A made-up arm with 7 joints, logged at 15 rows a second.
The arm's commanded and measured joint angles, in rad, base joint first. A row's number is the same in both.
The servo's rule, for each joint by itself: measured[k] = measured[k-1] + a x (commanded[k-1-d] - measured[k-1]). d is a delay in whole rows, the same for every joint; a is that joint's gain. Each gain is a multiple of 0.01, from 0.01 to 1. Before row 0 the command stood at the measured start. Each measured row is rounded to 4 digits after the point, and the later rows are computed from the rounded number. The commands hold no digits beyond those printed.
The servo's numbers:
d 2
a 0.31 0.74 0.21 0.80 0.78 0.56 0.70
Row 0, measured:
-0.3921, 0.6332, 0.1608, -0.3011, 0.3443, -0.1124, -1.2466
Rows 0 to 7, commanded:
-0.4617, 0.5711, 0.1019, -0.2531, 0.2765, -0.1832, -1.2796
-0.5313, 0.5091, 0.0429, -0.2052, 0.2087, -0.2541, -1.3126
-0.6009, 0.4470, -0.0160, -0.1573, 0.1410, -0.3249, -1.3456
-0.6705, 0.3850, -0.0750, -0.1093, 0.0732, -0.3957, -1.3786
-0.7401, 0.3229, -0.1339, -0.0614, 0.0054, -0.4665, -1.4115
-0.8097, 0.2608, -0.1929, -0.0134, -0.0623, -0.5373, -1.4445
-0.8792, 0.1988, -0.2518, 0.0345, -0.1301, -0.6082, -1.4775
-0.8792, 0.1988, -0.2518, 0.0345, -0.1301, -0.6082, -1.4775
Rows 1 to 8, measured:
-0.3921, 0.6332, 0.1608, -0.3011, 0.3443, -0.1124, -1.2466
-0.3921, 0.6332, 0.1608, -0.3011, 0.3443, -0.1124, -1.2466
-0.4137, 0.5872, 0.1484, -0.2627, 0.2914, -0.1520, -1.2697
-0.4502, 0.5294, 0.1262, -0.2167, 0.2269, -0.2092, -1.2997
-0.4969, 0.4684, 0.0963, -0.1692, 0.1599, -0.2740, -1.3318
-0.5507, 0.4067, 0.0603, -0.1213, 0.0923, -0.3422, -1.3646
-0.6094, 0.3447, 0.0195, -0.0734, 0.0245, -0.4118, -1.3974
-0.6715, 0.2826, -0.0251, -0.0254, -0.0432, -0.4821, -1.4304

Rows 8 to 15, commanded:
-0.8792, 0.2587, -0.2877, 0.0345, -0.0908, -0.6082, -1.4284
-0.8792, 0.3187, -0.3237, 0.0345, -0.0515, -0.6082, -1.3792
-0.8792, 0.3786, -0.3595, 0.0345, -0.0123, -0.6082, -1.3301
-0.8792, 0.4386, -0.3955, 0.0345, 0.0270, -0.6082, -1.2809
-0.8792, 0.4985, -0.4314, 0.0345, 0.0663, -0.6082, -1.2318
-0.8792, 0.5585, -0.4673, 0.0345, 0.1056, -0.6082, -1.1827
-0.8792, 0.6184, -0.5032, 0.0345, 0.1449, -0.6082, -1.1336
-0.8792, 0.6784, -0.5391, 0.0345, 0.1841, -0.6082, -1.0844
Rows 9 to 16, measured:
-0.7359, 0.2206, -0.0727, 0.0225, -0.1110, -0.5527, -1.4634
-0.7803, 0.2045, -0.1103, 0.0321, -0.1259, -0.5838, -1.4733
-0.8110, 0.2446, -0.1476, 0.0340, -0.0985, -0.5975, -1.4419
-0.8321, 0.2994, -0.1846, 0.0344, -0.0618, -0.6035, -1.3980
-0.8467, 0.3580, -0.2213, 0.0345, -0.0232, -0.6061, -1.3505
-0.8568, 0.4176, -0.2579, 0.0345, 0.0160, -0.6073, -1.3018
-0.8637, 0.4775, -0.2943, 0.0345, 0.0552, -0.6078, -1.2528
-0.8685, 0.5374, -0.3306, 0.0345, 0.0945, -0.6080, -1.2037

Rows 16 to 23, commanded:
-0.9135, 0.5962, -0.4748, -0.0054, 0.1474, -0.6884, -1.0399
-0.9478, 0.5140, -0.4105, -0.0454, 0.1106, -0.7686, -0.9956
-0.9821, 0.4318, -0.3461, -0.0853, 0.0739, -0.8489, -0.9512
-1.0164, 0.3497, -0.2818, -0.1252, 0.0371, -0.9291, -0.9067
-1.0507, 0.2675, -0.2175, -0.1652, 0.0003, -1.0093, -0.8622
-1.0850, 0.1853, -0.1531, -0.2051, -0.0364, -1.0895, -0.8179
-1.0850, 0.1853, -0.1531, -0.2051, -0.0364, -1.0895, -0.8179
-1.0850, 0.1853, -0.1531, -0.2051, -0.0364, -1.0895, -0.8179
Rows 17 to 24, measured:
-0.8718, 0.5973, -0.3668, 0.0345, 0.1338, -0.6081, -1.1546
-0.8741, 0.6573, -0.4030, 0.0345, 0.1730, -0.6082, -1.1055
-0.8863, 0.6121, -0.4181, 0.0026, 0.1530, -0.6531, -1.0596
-0.9054, 0.5395, -0.4165, -0.0358, 0.1199, -0.7178, -1.0148
-0.9292, 0.4598, -0.4017, -0.0754, 0.0840, -0.7912, -0.9703
-0.9562, 0.3783, -0.3765, -0.1152, 0.0474, -0.8684, -0.9258
-0.9855, 0.2963, -0.3431, -0.1552, 0.0107, -0.9473, -0.8813
-1.0163, 0.2142, -0.3032, -0.1951, -0.0260, -1.0269, -0.8369

